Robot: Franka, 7 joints.
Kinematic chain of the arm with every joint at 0, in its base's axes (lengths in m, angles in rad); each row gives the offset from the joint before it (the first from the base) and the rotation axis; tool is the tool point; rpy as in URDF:
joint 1: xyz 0 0 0.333 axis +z
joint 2: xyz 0 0 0 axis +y
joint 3: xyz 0 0 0.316 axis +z
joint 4: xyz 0.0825 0 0 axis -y
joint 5: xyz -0.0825 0 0.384 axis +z
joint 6: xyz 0 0 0 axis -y
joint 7: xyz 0.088 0 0 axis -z
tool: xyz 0 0 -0.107 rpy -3.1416 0 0
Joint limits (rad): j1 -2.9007..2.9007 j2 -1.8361..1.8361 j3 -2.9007..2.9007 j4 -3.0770..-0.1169 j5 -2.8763..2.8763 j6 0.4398..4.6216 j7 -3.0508..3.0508
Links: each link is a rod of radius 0.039 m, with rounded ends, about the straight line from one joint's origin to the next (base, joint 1, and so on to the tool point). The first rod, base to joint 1, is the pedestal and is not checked.
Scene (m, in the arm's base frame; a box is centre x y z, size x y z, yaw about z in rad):
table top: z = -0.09
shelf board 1: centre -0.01 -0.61 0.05 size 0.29 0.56 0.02 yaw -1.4
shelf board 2: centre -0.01 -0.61 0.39 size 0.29 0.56 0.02 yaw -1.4
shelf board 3: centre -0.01 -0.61 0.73 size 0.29 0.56 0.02 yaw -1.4
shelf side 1: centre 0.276 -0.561 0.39 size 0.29 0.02 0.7 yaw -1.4
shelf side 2: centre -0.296 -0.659 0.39 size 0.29 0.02 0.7 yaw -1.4
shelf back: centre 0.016 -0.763 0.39 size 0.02 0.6 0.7 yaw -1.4
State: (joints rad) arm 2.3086 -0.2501 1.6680 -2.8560 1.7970 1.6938 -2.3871
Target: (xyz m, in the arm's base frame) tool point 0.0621 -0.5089 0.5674
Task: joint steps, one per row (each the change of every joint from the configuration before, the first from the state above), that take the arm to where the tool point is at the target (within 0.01 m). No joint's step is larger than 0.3 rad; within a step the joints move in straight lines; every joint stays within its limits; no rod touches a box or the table.
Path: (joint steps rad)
1: 0.0171 0.2759 0.1402 0.0442 -0.0389 -0.1545 0.0000
2: 0.0170 0.2758 0.1403 0.0442 -0.0389 -0.1545 0.0000
3: 0.0171 0.2759 0.1402 0.0442 -0.0389 -0.1544 0.0000
4: 0.0170 0.2758 0.1403 0.0442 -0.0389 -0.1545 0.0000
5: 0.0682 -0.2063 -0.0371 0.1694 0.0858 0.1372 0.0000
6: 0.0681 -0.2063 -0.0371 0.1694 0.0858 0.1372 0.0000
7: 0.0681 -0.2063 -0.0371 0.1694 0.0858 0.1373 0.0000

